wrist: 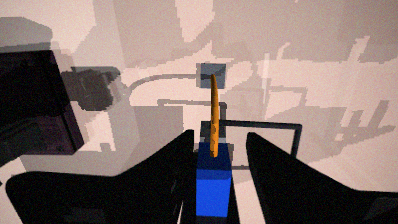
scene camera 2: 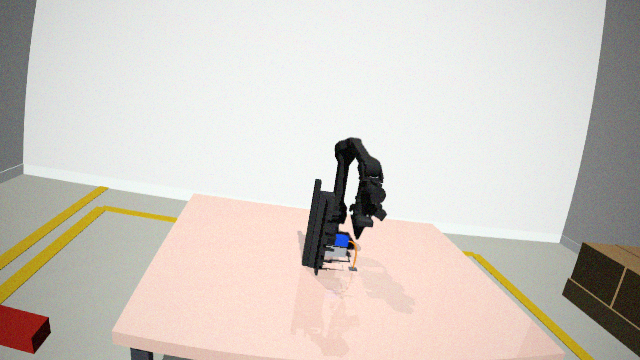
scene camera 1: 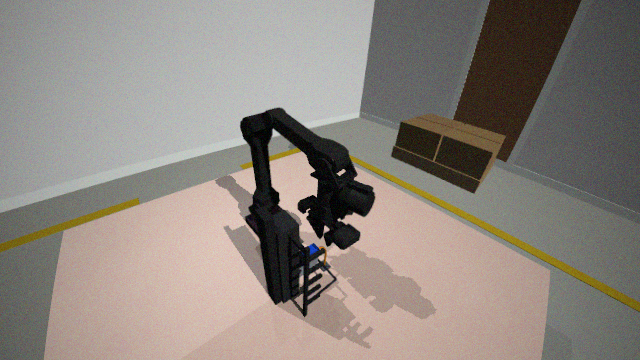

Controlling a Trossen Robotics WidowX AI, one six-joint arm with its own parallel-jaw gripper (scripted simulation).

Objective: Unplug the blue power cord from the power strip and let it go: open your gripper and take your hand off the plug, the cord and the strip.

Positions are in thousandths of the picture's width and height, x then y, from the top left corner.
I see my gripper (scene camera 1: 507,674).
My gripper shows as well in the wrist view (wrist: 554,614) and in scene camera 2 (scene camera 2: 557,660).
